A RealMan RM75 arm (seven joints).
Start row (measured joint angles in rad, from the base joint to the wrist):
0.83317, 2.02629, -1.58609, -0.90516, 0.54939, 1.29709, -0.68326
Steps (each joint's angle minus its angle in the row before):
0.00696, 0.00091, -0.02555, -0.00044, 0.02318, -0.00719, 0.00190
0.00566, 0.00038, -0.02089, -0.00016, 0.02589, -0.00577, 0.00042
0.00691, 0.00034, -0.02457, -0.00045, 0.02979, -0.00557, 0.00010
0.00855, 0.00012, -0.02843, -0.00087, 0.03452, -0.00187, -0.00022
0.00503, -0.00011, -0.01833, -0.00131, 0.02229, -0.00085, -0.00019
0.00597, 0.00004, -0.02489, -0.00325, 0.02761, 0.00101, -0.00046
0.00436, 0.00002, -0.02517, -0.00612, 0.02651, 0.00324, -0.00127
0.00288, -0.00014, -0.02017, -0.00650, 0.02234, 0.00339, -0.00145
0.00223, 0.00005, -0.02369, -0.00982, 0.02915, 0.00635, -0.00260
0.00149, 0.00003, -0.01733, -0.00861, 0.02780, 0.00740, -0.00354
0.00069, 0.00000, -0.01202, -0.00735, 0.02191, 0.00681, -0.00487
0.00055, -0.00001, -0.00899, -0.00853, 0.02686, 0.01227, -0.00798
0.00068, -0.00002, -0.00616, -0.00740, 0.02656, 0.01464, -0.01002
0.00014, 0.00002, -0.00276, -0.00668, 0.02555, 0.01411, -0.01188
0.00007, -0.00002, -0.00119, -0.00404, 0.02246, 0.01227, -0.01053
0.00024, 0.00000, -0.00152, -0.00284, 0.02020, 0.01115, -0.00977
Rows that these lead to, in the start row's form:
0.84013, 2.02720, -1.61164, -0.90560, 0.57257, 1.28990, -0.68136
0.84579, 2.02758, -1.63253, -0.90576, 0.59846, 1.28413, -0.68094
0.85270, 2.02792, -1.65710, -0.90621, 0.62825, 1.27856, -0.68084
0.86125, 2.02804, -1.68553, -0.90708, 0.66277, 1.27669, -0.68106
0.86628, 2.02793, -1.70386, -0.90839, 0.68506, 1.27584, -0.68125
0.87225, 2.02797, -1.72875, -0.91164, 0.71267, 1.27685, -0.68171
0.87661, 2.02799, -1.75392, -0.91776, 0.73918, 1.28009, -0.68298
0.87949, 2.02785, -1.77409, -0.92426, 0.76152, 1.28348, -0.68443
0.88172, 2.02790, -1.79778, -0.93408, 0.79067, 1.28983, -0.68703
0.88321, 2.02793, -1.81511, -0.94269, 0.81847, 1.29723, -0.69057
0.88390, 2.02793, -1.82713, -0.95004, 0.84038, 1.30404, -0.69544
0.88445, 2.02792, -1.83612, -0.95857, 0.86724, 1.31631, -0.70342
0.88513, 2.02790, -1.84228, -0.96597, 0.89380, 1.33095, -0.71344
0.88527, 2.02792, -1.84504, -0.97265, 0.91935, 1.34506, -0.72532
0.88534, 2.02790, -1.84623, -0.97669, 0.94181, 1.35733, -0.73585
0.88558, 2.02790, -1.84775, -0.97953, 0.96201, 1.36848, -0.74562

